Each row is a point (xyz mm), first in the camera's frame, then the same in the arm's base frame.
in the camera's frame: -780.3 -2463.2 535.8
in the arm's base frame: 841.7 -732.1 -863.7
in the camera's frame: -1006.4 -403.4 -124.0
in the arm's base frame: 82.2 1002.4 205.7
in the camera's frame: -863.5 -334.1 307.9
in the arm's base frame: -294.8 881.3 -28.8
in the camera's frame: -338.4 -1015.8 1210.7
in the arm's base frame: -683.9 -115.1 -670.0
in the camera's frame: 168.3 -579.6 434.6
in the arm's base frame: -732.2 -17.1 348.5
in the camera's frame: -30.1 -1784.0 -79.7
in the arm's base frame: 424.4 -653.7 242.0
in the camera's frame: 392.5 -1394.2 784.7
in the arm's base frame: -553.0 -809.9 -70.8
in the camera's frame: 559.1 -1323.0 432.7
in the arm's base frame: -465.3 -812.7 315.2
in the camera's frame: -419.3 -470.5 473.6
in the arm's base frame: -531.8 453.8 37.4
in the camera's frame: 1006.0 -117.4 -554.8
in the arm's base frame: -830.9 -89.5 1719.4
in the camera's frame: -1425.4 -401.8 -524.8
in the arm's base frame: 533.4 1356.6 290.7
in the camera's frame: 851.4 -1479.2 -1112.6
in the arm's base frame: 427.8 -860.8 1618.2
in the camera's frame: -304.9 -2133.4 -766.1
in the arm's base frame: 1195.1 -599.5 510.1
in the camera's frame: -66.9 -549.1 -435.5
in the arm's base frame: -104.2 312.2 905.7
